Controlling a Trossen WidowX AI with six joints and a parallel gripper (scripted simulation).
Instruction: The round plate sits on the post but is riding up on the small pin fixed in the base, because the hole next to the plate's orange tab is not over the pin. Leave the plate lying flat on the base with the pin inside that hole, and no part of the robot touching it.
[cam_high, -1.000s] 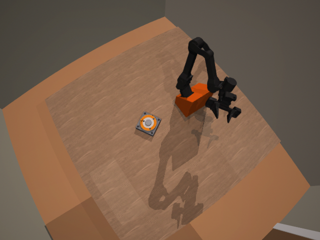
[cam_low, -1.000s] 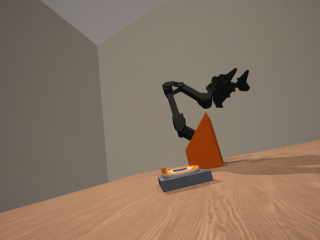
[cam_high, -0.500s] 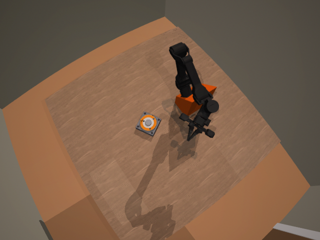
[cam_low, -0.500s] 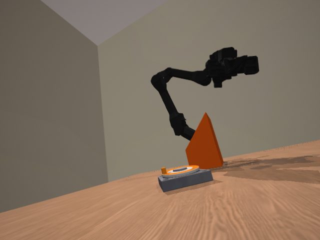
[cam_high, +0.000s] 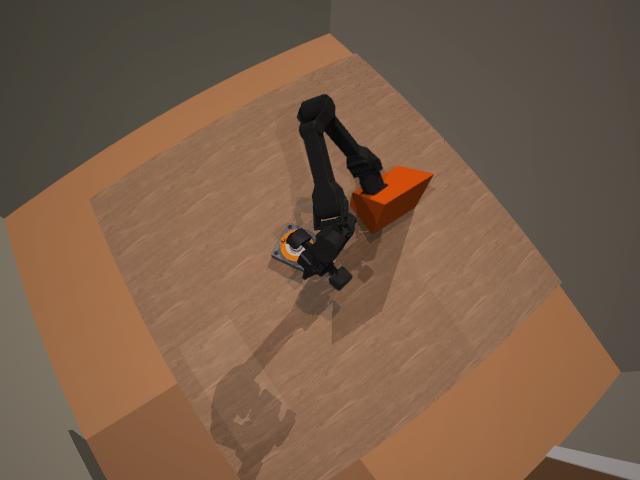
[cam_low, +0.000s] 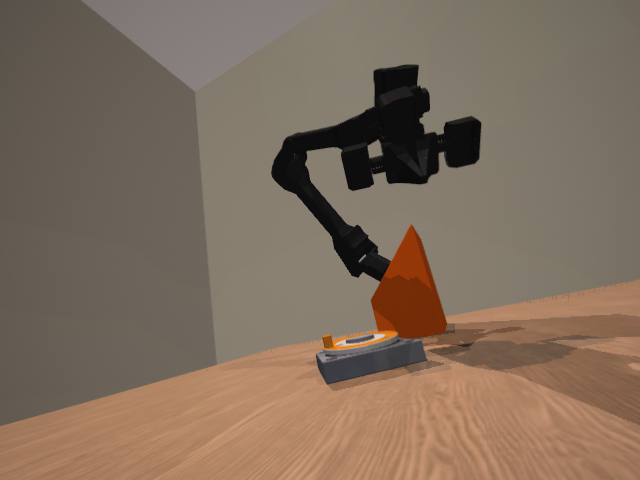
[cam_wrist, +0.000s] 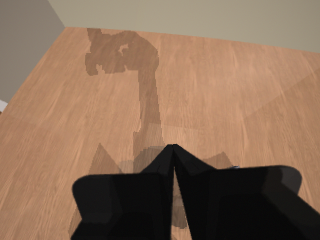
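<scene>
The grey square base is 8 cm behind my gripper tip, 13 cm to the right of it and 18 cm below it.
</scene>
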